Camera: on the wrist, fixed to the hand. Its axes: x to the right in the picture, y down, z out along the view.
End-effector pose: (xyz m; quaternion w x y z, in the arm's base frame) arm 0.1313 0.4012 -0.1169 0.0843 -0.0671 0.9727 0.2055
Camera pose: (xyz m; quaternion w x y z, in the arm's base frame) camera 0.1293 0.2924 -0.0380 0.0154 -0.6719 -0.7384 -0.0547
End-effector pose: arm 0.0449 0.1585 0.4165 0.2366 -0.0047 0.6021 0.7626
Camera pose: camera 0.0398 0.0617 0.3234 0.3410 -0.5105 -0.5169 -0.5967
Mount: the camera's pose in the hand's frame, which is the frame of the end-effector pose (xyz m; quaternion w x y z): -0.0027 -0.0676 -0.1161 0.6831 0.1541 -0.0645 0.7109
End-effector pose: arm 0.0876 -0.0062 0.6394 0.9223 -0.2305 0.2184 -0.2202
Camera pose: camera 0.0062 -0.0969 0.5828 0.8362 0.1257 0.2196 0.4865
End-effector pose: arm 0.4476 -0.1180 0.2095 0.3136 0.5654 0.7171 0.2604
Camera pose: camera 0.3179 -0.1380 0.2382 0.0118 -0.9611 -0.1078 -0.2538
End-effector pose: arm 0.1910 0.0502 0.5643 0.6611 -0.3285 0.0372 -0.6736
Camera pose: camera 0.0751 0.0164 0.5053 0.9835 -0.1395 0.1125 0.0253
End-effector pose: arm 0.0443 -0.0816 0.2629 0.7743 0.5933 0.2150 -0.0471
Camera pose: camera -0.0125 0.0072 0.1796 0.4849 0.6744 -0.3321 0.4469
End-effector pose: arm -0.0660 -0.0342 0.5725 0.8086 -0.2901 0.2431 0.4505
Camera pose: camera -0.0238 -0.1445 0.5083 0.2925 0.1283 0.3896 0.8638
